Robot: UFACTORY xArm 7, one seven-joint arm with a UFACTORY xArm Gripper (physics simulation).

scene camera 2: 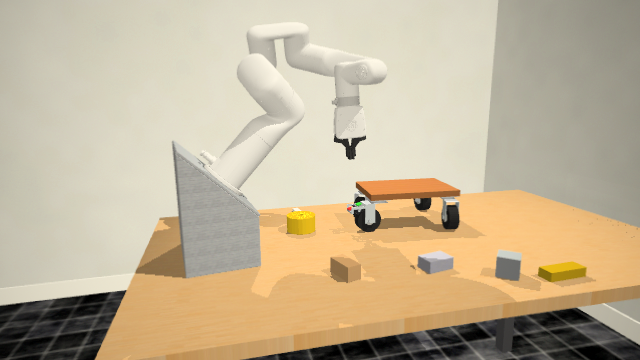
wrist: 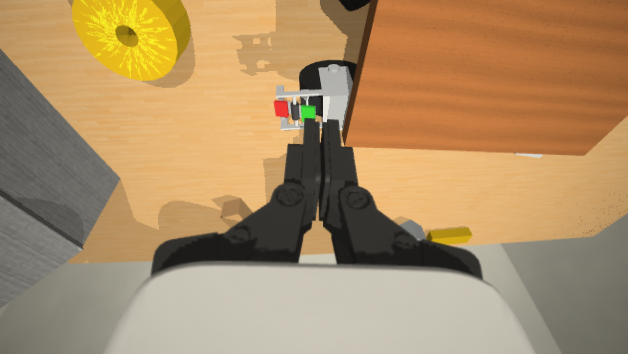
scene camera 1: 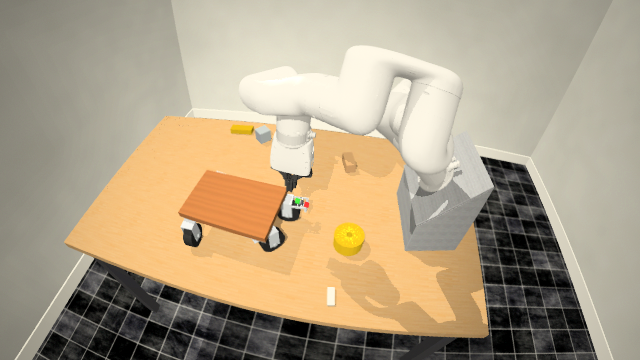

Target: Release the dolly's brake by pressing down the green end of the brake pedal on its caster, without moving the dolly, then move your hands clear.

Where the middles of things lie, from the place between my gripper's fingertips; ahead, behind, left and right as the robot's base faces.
Now: hand 40 mm short of the caster [scene camera 2: 369,206], 70 mm to the left of it and 180 mm above it. Round my hand: yellow cylinder [scene camera 1: 348,237]: 170 mm behind, 30 mm to the right, 200 mm below; then yellow bar [scene camera 2: 569,270]: 430 mm ahead, 460 mm to the right, 220 mm below; then dolly [scene camera 1: 249,208]: 160 mm ahead, 160 mm below.
